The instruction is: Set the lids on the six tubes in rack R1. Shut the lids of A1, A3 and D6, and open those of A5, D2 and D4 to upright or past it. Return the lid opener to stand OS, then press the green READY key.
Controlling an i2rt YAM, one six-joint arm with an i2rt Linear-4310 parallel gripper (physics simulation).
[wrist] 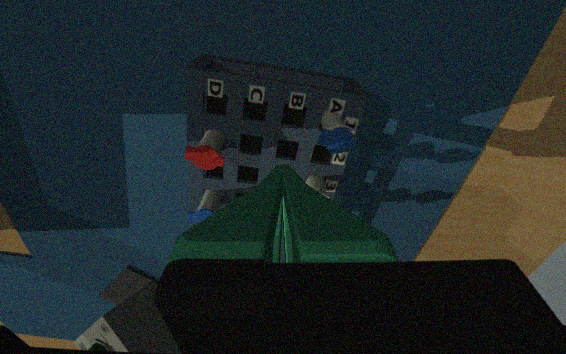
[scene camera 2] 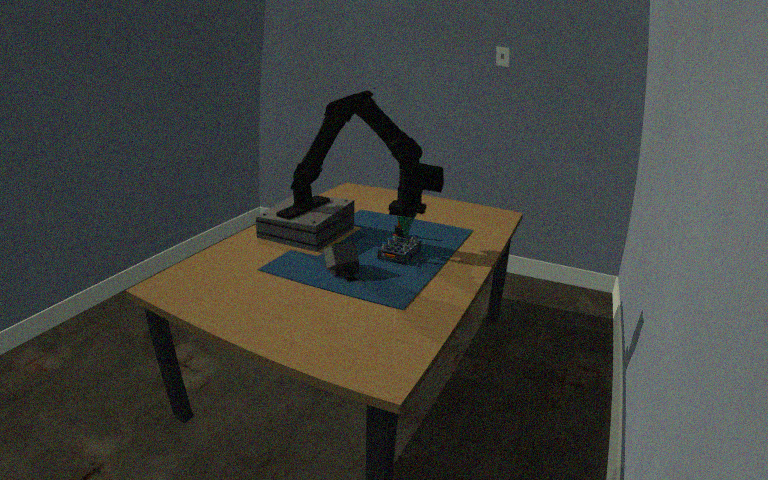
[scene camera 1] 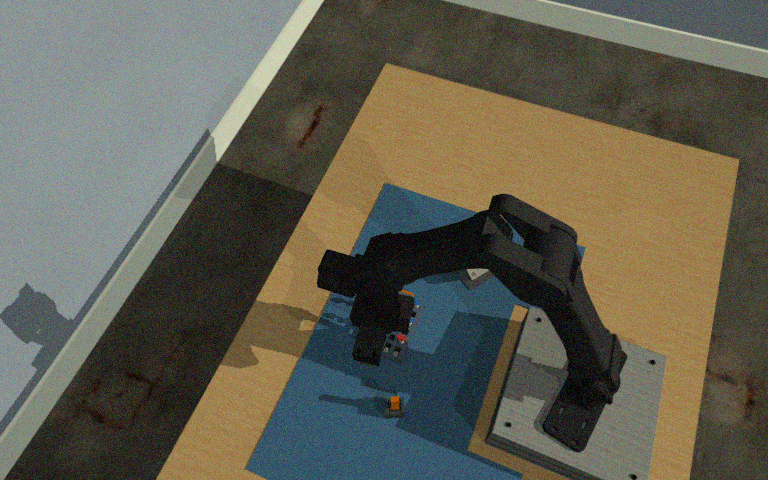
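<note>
The dark rack R1 (scene camera 1: 394,349) (scene camera 2: 403,259) stands on the blue mat under my gripper (scene camera 2: 403,232) (wrist: 283,170). The gripper's green fingers are shut with nothing visible between them, and their tips hang over the rack's middle columns in the wrist view. A1 has a blue lid (wrist: 336,139), D2 a red lid (wrist: 205,157) (scene camera 1: 401,337), and D4 a blue lid (wrist: 200,215). Their exact angles are unclear. The A3 tube (wrist: 315,181) shows partly; its lid, A5 and D6 are hidden behind the fingers. An orange-topped piece, seemingly the lid opener (scene camera 1: 394,403), stands in a small grey holder.
A tilted grey box (scene camera 1: 475,276) (scene camera 2: 342,259) (wrist: 137,315) with a pale face stands on the mat (scene camera 1: 317,430); a dark green spot shows on it in the wrist view, perhaps the READY key. The arm's metal base plate (scene camera 1: 634,396) lies beside the mat.
</note>
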